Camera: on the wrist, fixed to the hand. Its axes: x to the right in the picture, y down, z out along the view.
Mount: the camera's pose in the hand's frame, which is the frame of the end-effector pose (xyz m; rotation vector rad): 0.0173 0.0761 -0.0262 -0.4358 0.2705 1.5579
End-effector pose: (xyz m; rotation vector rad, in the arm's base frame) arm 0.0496 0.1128 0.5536 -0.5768 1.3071 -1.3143
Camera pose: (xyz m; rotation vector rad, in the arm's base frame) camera 0.0491 0.1256 0.4723 0.3991 1.6437 0.2026
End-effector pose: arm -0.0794 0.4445 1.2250 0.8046 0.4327 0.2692
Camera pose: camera -0.0818 0.5186 1.2608 0.5184 -0.1055 1.8637
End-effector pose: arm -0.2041 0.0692 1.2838 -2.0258 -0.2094 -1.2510
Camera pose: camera -0.1768 -0.0066 1.2668 -1.5042 1.5632 -0.4663
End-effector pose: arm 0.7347 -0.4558 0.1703 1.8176 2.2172 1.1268
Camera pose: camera 0.7799 -0.4508 0.2389 -2.3748 -0.0385 -1.3422
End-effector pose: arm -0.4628 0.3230 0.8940 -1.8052 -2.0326 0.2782
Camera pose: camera -0.3844 0.3478 0.8894 -3.0758 -0.1308 -0.0323
